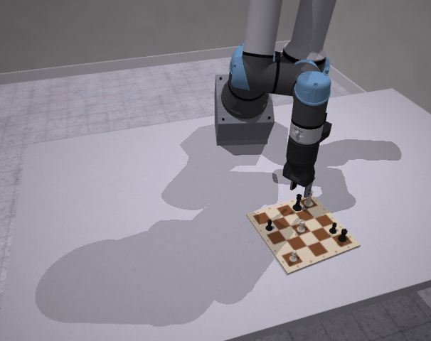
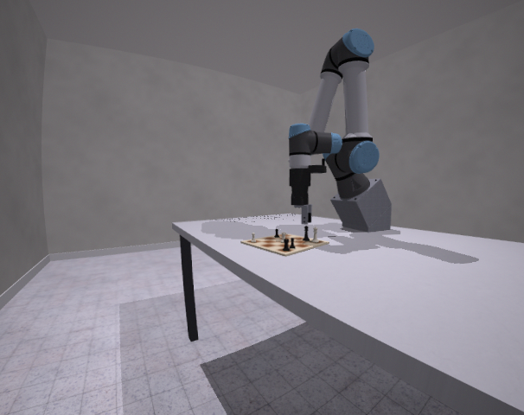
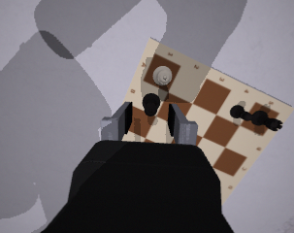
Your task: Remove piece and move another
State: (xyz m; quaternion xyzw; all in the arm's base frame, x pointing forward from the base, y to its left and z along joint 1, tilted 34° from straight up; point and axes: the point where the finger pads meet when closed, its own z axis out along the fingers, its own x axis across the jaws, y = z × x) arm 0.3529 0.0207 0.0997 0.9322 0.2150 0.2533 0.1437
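Now: the tall white piece 4 cm to the left of my hand and 5 cm below it. From my hand the other things lie so: white pawn: 15 cm ahead, 11 cm to the right, 6 cm below; chessboard: 7 cm ahead, 3 cm to the right, 8 cm below.
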